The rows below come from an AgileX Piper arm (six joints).
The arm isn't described. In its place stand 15 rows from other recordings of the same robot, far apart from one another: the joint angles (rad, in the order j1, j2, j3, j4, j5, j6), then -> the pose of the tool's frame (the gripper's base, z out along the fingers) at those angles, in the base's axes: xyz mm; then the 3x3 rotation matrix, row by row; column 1 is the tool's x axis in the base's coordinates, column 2 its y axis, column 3 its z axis.
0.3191, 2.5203, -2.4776, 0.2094, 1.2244, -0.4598 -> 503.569, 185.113, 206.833; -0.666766, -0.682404, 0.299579; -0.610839, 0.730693, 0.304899; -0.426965, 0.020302, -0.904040
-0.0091, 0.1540, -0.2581, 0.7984, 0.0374, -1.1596 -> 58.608, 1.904, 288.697; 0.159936, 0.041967, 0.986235; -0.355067, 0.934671, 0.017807; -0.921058, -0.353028, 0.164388
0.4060, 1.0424, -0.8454, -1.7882, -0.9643, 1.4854 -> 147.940, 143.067, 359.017; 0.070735, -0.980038, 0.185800; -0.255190, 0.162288, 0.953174; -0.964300, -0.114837, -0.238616
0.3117, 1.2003, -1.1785, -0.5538, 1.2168, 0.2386 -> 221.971, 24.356, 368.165; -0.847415, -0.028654, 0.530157; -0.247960, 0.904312, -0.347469; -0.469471, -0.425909, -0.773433
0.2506, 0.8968, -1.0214, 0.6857, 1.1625, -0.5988 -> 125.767, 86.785, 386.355; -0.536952, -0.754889, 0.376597; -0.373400, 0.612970, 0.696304; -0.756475, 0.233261, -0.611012
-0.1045, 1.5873, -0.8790, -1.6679, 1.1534, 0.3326 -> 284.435, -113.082, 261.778; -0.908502, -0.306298, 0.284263; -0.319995, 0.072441, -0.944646; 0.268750, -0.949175, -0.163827
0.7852, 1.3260, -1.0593, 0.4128, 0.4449, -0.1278 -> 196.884, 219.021, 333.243; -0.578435, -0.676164, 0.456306; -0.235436, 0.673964, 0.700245; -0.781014, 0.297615, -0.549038
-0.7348, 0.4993, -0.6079, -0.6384, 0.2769, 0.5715 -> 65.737, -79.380, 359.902; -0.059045, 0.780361, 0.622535; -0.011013, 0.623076, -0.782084; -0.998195, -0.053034, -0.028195
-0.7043, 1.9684, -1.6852, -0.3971, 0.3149, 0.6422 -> 354.916, -315.863, 298.806; -0.156992, 0.791418, 0.590771; 0.471790, 0.585618, -0.659141; -0.867622, 0.175240, -0.465320
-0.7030, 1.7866, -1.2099, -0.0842, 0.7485, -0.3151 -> 271.023, -236.500, 206.274; -0.912840, 0.348301, 0.213097; 0.291987, 0.921634, -0.255605; -0.285425, -0.171105, -0.943003
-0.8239, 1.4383, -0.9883, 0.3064, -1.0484, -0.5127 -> 194.734, -245.351, 393.775; 0.097087, 0.940956, 0.324307; -0.600236, 0.315276, -0.735063; -0.793909, -0.123296, 0.595405
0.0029, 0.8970, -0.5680, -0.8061, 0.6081, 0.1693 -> 166.694, -37.032, 276.254; -0.708625, -0.056196, 0.703344; -0.469176, 0.782047, -0.410214; -0.526996, -0.620680, -0.580544
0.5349, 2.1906, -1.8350, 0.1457, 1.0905, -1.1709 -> 391.875, 245.812, 197.003; 0.093723, -0.988646, 0.117449; -0.973417, -0.066232, 0.219254; -0.208986, -0.134876, -0.968573
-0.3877, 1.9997, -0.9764, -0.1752, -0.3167, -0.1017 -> 365.412, -143.887, 121.795; -0.610790, 0.181257, 0.770766; -0.036548, 0.965954, -0.256121; -0.790948, -0.184606, -0.583371
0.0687, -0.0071, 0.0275, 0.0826, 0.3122, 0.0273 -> 54.035, 6.030, 176.271; -0.249899, -0.067110, 0.965944; 0.088747, 0.991809, 0.091867; -0.964196, 0.108682, -0.241896
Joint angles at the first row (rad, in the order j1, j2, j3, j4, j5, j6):
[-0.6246 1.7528 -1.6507 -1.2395 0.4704 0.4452]
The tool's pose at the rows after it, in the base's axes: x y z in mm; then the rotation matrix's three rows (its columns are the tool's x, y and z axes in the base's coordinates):
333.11, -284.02, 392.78; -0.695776, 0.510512, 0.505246; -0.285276, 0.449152, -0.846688; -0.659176, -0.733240, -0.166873
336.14, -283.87, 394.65; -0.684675, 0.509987, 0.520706; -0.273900, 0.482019, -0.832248; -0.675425, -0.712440, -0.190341
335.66, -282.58, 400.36; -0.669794, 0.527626, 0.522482; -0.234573, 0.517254, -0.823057; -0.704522, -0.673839, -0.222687
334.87, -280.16, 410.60; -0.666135, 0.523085, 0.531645; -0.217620, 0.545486, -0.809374; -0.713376, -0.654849, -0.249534
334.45, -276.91, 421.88; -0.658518, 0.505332, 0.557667; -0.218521, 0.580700, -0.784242; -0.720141, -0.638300, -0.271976
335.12, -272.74, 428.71; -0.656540, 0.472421, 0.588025; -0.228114, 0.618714, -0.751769; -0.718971, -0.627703, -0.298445
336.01, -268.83, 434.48; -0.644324, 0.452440, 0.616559; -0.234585, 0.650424, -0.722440; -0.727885, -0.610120, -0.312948
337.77, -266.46, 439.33; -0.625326, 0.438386, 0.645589; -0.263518, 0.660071, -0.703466; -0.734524, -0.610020, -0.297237
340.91, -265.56, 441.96; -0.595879, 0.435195, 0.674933; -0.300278, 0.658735, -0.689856; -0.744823, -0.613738, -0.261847
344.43, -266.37, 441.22; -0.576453, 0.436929, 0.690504; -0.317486, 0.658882, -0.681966; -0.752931, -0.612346, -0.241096
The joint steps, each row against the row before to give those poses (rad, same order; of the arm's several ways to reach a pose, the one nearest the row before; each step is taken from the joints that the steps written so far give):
[0.0000 0.0517 -0.0555 0.0497 -0.0352 -0.0568]
[0.0000 0.0092 -0.0289 0.1100 -0.0014 -0.0846]
[0.0000 0.0008 -0.0357 0.1351 0.0295 -0.0871]
[0.0000 0.0000 -0.0510 0.1418 0.0380 -0.1270]
[-0.0024 0.0000 -0.0541 0.1517 0.0315 -0.1425]
[-0.0007 0.0000 -0.0380 0.1348 0.0293 -0.1317]
[0.0000 0.0000 -0.0294 0.1001 0.0210 -0.0842]
[0.0000 0.0000 -0.0143 0.0547 -0.0153 -0.0553]
[0.0000 0.0017 0.0001 0.0300 -0.0468 -0.0305]
[0.0000 0.0076 -0.0001 0.0140 -0.0329 -0.0089]

